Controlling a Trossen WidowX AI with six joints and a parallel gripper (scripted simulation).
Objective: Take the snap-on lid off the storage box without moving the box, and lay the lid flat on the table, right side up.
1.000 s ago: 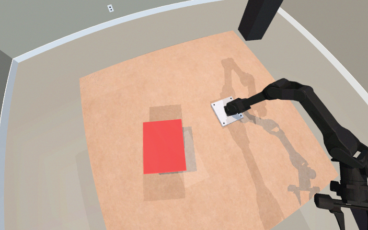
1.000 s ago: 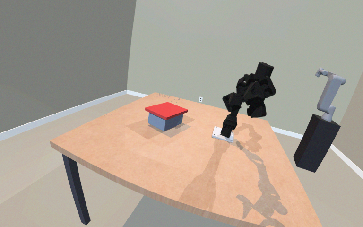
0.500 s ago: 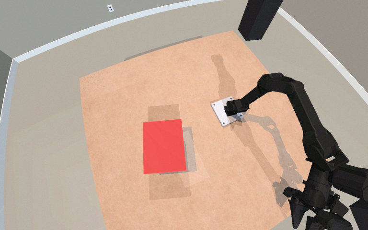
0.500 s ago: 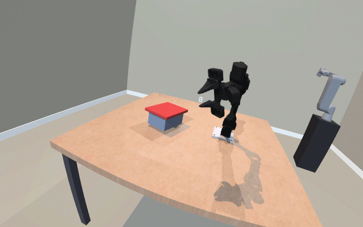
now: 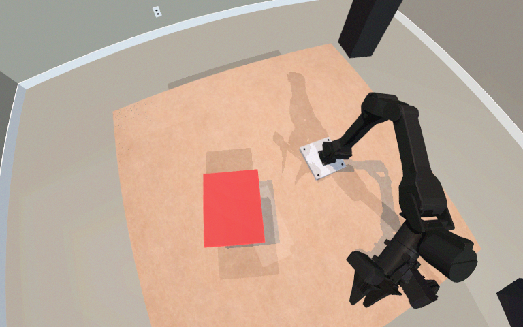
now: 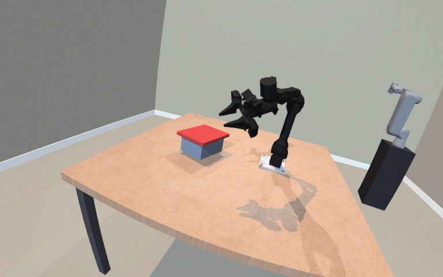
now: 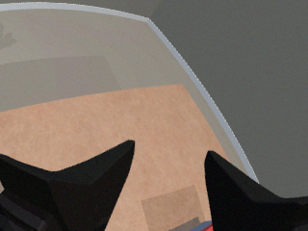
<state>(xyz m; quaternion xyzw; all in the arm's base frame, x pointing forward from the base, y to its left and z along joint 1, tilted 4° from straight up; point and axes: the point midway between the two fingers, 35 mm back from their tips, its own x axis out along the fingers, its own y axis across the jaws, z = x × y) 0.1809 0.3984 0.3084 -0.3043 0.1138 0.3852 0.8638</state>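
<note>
Now: the red lid 310 mm to the right of my gripper tip, 220 mm ahead of it and 200 mm below it. Also, from my gripper tip: blue-grey storage box: 310 mm to the right, 250 mm below, 220 mm ahead.
</note>
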